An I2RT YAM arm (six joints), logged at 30 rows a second.
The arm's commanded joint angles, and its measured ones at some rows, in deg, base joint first. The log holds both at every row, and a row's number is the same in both.
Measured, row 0:
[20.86 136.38 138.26 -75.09 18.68 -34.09]
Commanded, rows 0 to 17:
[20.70 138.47 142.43 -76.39 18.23 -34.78]
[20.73 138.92 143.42 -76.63 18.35 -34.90]
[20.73 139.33 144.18 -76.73 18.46 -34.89]
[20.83 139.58 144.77 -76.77 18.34 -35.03]
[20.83 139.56 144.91 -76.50 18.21 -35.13]
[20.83 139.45 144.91 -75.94 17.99 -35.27]
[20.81 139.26 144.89 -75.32 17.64 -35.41]
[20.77 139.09 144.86 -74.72 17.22 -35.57]
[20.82 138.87 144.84 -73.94 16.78 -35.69]
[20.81 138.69 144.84 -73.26 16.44 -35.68]
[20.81 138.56 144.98 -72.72 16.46 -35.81]
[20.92 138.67 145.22 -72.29 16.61 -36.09]
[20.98 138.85 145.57 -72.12 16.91 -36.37]
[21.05 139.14 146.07 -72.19 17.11 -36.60]
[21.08 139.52 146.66 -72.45 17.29 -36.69]
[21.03 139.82 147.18 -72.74 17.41 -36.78]
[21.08 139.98 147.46 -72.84 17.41 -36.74]
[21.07 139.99 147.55 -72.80 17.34 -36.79]
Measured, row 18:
[20.86 138.69 145.25 -72.99 18.00 -35.79]
